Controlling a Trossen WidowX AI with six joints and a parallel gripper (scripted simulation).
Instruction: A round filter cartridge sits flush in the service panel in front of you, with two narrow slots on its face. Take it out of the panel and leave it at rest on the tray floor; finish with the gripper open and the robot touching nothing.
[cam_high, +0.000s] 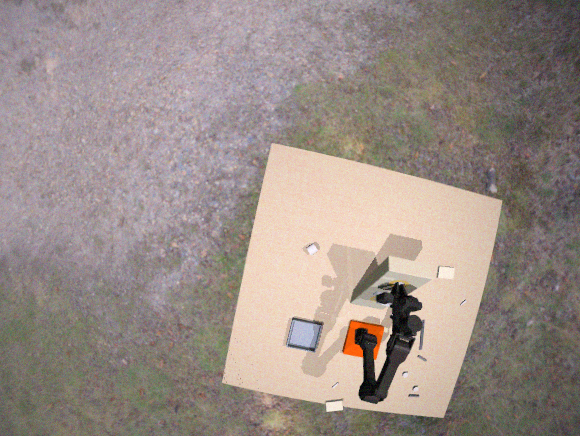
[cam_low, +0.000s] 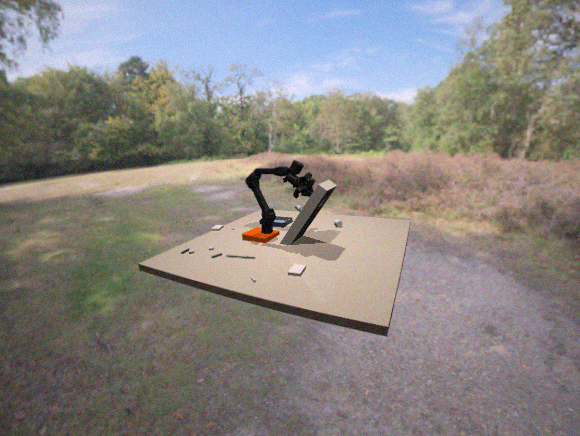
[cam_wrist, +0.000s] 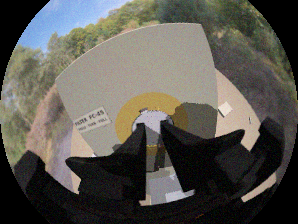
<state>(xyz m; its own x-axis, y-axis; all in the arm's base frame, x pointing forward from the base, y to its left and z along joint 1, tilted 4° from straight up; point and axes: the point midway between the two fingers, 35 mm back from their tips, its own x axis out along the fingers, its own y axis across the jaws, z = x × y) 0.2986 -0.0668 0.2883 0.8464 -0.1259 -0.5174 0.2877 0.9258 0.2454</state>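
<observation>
Right now the round filter cartridge is 1 cm ahead of my gripper tip and 1 cm below it. From my gripper tip the other things lie so: grey-blue square tray (36 cm behind, 35 cm to the left, 27 cm below).
</observation>
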